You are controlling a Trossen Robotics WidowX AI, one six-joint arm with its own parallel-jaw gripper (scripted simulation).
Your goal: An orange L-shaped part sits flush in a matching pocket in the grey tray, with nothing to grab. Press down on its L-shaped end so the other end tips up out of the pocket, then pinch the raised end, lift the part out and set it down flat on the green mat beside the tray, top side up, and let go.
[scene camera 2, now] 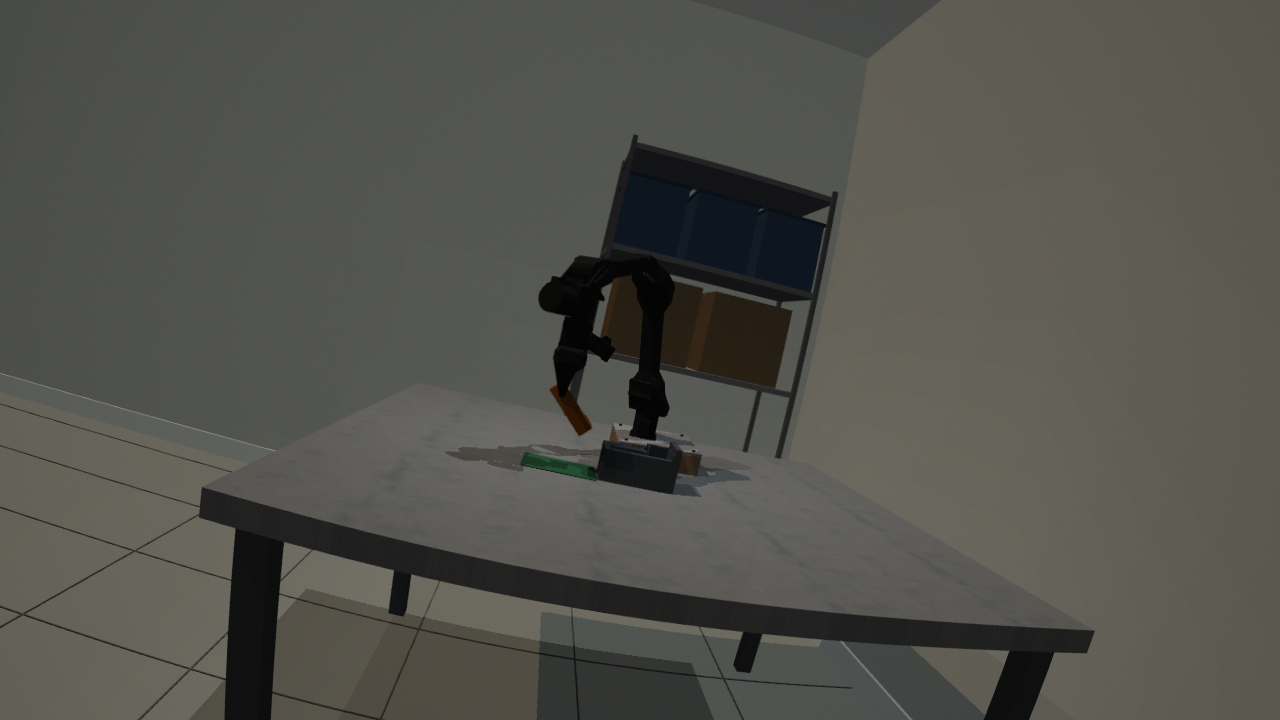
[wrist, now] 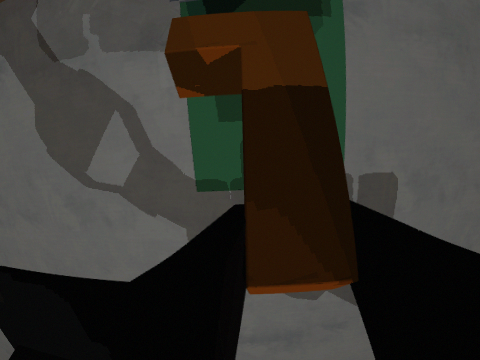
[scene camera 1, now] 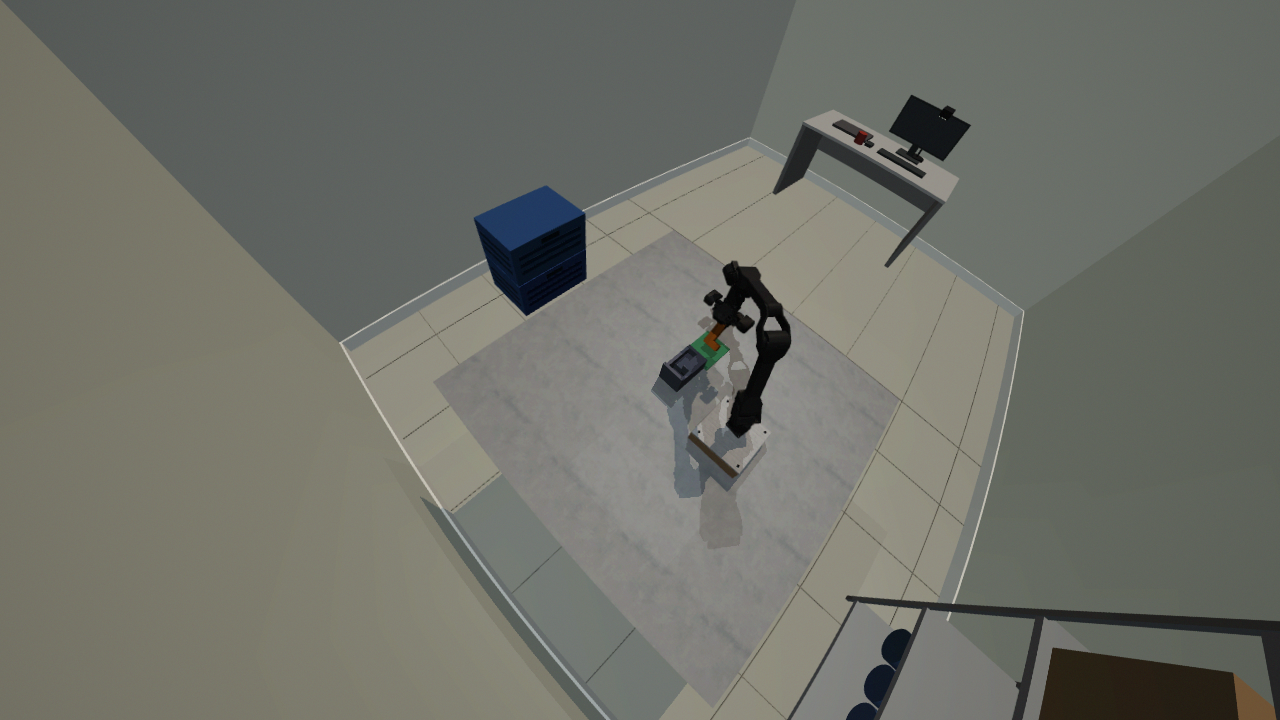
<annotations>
my gripper: holds an orange L-shaped part
</annotations>
